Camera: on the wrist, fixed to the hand. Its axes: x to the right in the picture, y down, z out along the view.
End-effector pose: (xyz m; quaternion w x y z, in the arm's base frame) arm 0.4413 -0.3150 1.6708 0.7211 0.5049 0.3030 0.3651
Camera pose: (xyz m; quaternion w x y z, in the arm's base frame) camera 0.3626 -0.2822 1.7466 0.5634 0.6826 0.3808 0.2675
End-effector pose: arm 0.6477 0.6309 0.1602 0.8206 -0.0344 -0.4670 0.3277
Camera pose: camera 0.6362 0.7088 0.0776 0.7948 0.1874 -0.3715 0.4418
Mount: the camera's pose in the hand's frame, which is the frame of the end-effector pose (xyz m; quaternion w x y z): -0.0211 0.0967 -0.0568 0.9640 0.2657 -0.0103 0.0018
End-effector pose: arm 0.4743 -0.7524 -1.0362 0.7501 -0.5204 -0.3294 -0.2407
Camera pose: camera 0.5421 -0.7723 -1.1258 0.8584 -0.3055 -0.3883 -0.1378
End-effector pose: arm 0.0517 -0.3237 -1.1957 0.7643 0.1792 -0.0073 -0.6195
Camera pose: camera 0.1513 -0.2723 -1.2170 0.6902 0.3694 -0.1798 -0.5957
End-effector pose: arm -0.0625 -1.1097 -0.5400 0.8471 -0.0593 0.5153 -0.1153
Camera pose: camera -0.1092 -1.0098 -0.5693 0.8379 0.1677 0.4575 -0.2459
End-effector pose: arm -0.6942 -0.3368 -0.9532 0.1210 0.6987 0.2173 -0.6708
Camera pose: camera -0.5990 -0.3984 -0.9401 0.0656 -0.6992 -0.0287 0.7114
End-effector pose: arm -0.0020 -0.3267 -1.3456 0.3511 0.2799 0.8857 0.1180
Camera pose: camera 0.0114 -0.2608 -1.2534 0.2730 0.3659 0.8810 -0.1238
